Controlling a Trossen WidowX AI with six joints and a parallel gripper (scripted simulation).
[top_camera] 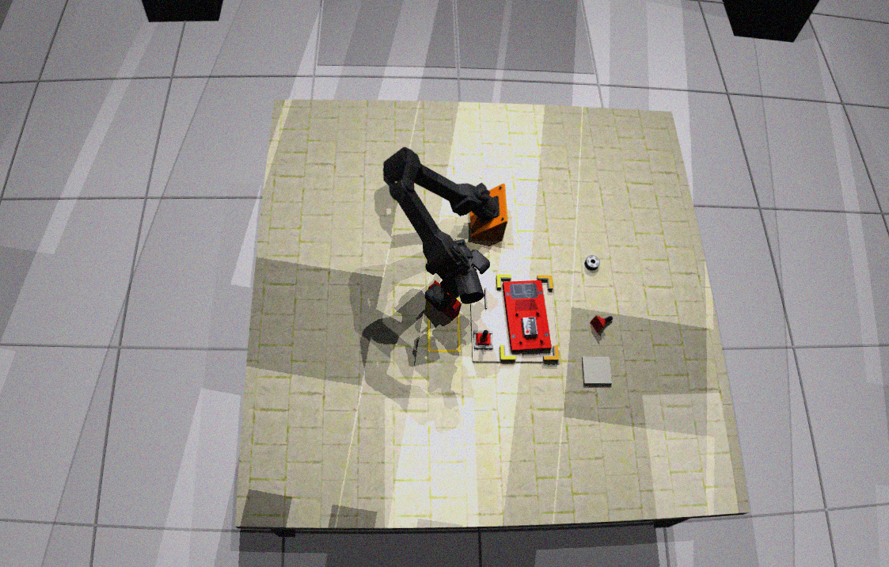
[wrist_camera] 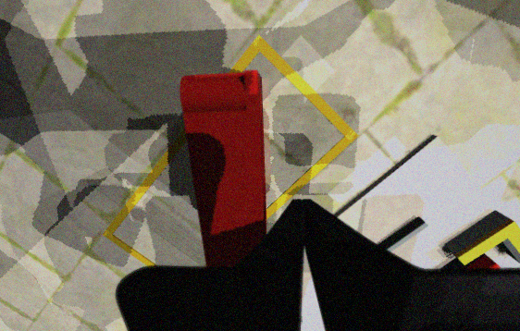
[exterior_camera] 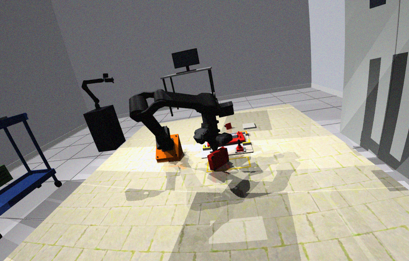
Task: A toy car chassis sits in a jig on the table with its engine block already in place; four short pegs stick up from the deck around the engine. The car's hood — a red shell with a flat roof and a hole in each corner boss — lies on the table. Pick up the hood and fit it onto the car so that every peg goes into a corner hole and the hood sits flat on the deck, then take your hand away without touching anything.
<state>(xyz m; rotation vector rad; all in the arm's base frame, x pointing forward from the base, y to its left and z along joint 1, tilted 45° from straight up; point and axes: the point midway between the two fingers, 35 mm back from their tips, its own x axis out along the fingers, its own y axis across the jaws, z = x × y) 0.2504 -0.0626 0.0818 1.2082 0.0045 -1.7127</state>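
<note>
Right now my gripper tip is 10 mm short of the red hood, 30 mm to the left of it and 20 mm above it. Also, from my gripper tip: white plate: 200 mm ahead, 380 mm to the left, 50 mm below; then wheel: 120 mm behind, 400 mm to the left, 40 mm below; then grey engine block: 90 mm ahead, 200 mm to the left, 30 mm below.
</note>
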